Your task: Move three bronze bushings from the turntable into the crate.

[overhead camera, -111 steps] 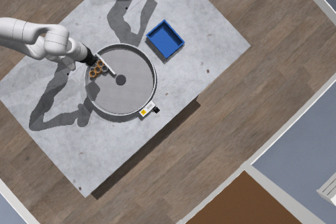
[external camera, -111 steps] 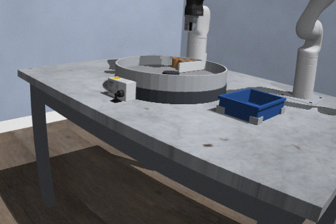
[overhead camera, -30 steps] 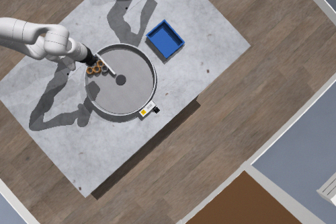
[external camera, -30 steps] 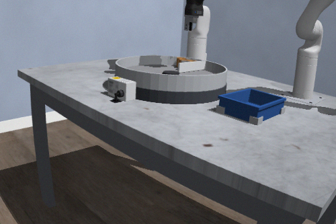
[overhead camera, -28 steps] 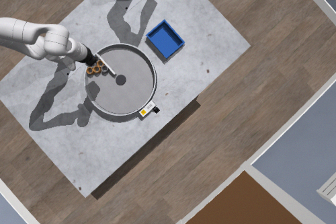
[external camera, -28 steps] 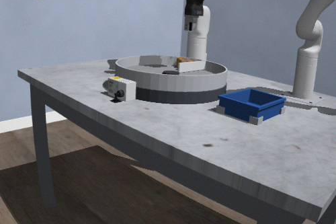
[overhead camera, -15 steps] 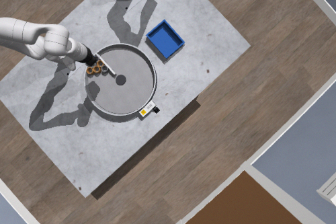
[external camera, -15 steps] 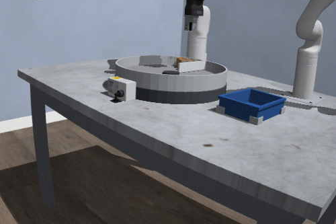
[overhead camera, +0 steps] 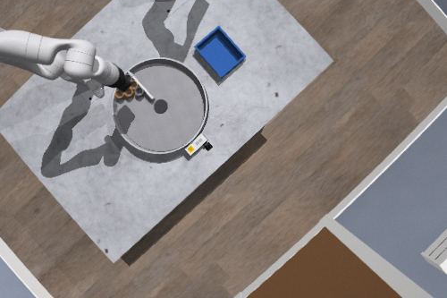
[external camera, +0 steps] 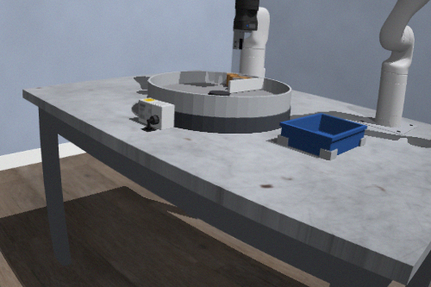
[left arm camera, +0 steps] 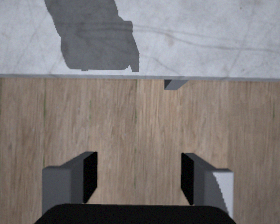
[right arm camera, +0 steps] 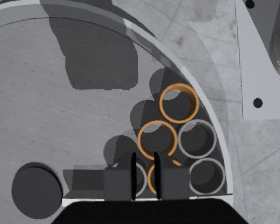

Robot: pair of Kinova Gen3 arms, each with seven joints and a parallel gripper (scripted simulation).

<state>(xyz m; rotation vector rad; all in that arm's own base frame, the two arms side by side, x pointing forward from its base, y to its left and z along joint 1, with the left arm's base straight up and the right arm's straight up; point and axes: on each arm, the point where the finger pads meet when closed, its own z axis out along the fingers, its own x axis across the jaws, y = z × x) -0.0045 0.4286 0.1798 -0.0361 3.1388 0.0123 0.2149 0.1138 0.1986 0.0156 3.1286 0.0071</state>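
Now: right hand 130 mm short of the turntable, 40 mm to the right of it and 150 mm above it. From my right hand the other things lie so: blue crate 160 mm ahead, 390 mm to the left, 170 mm below.
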